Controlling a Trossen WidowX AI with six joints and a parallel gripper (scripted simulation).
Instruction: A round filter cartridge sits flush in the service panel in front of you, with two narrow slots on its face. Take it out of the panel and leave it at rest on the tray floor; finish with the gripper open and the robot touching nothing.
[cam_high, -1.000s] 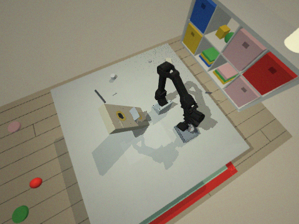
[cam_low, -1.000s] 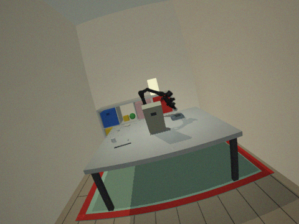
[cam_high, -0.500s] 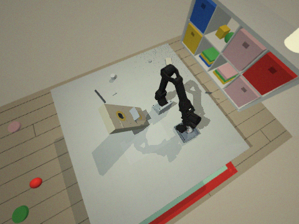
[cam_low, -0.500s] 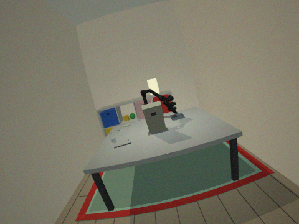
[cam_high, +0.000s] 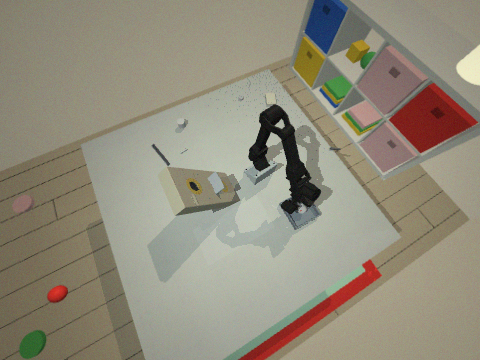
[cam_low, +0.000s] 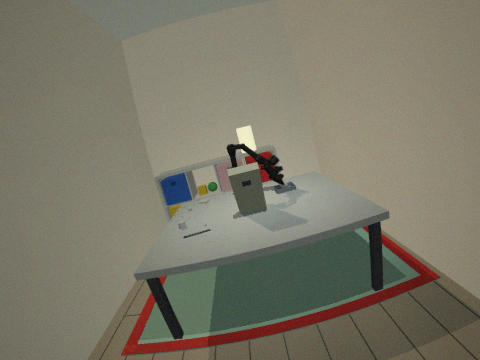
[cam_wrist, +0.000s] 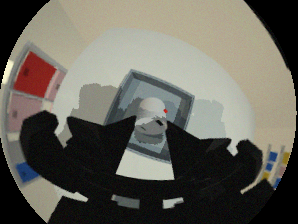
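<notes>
Now: gripper tip right at the round grey filter cartridge. Round my gripper tip: beige service panel 38 cm ahead, 28 cm to the right, 12 cm above; then grey tray 1 cm to the left, 4 cm below; then small beige block 27 cm behind, 67 cm to the right, 4 cm below.
</notes>
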